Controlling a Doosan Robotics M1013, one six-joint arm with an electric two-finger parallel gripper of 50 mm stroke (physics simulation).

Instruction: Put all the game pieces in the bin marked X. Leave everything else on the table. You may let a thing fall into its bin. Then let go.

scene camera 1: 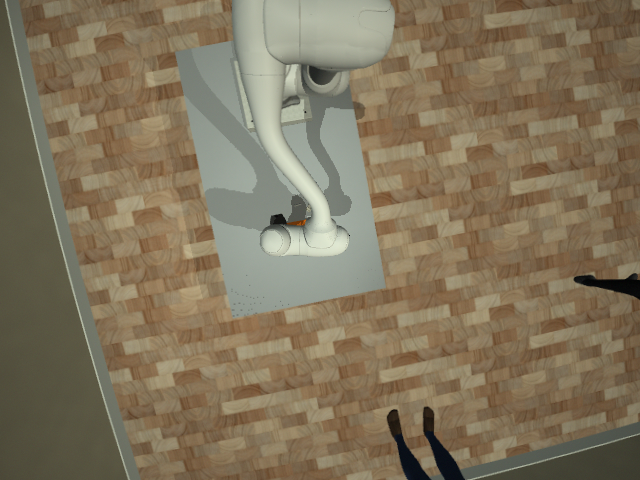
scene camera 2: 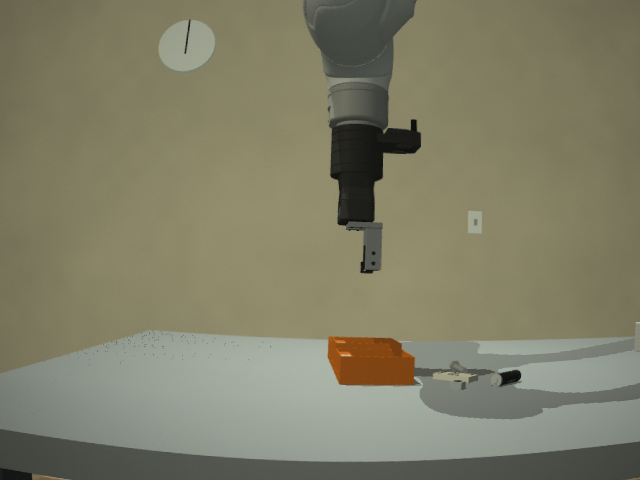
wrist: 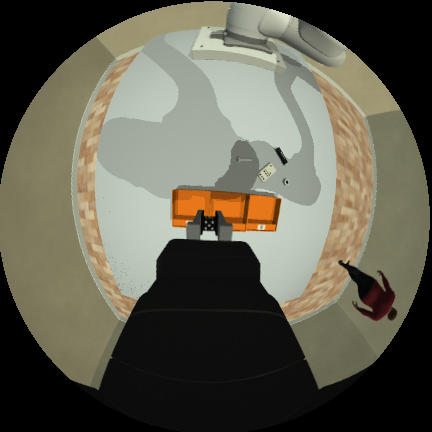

my gripper: scene camera 2; wrist
same spot on my gripper: (scene camera 2: 372, 240) = (wrist: 217, 229)
